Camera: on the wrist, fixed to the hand. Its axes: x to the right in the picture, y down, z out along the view.
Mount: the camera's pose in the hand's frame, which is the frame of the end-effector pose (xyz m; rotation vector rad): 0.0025 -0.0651 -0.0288 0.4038 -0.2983 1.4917
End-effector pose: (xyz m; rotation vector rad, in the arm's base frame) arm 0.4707 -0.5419 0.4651 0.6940 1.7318 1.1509
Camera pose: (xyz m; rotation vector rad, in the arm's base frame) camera 0.4456 -0.5777 0.4089 2.4818 1.0052 1.4323
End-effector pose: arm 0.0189 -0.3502 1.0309 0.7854 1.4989 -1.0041
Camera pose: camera -0.0517 -0.3514 1.0403 1.5675 0.1630 -0.1961
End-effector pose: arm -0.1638 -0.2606 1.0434 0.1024 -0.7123 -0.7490
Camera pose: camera -0.1828 -0.3149 1.0014 -0.1807 -0.9758 0.8269
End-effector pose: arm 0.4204 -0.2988 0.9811 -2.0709 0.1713 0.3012
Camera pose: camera 0.4428 -0.2916 1.0483 -1.1197 1.4452 1.3054
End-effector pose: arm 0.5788 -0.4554 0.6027 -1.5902 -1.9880 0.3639
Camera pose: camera 0.5428 -0.4737 0.6614 -2.4831 -0.4058 1.4619
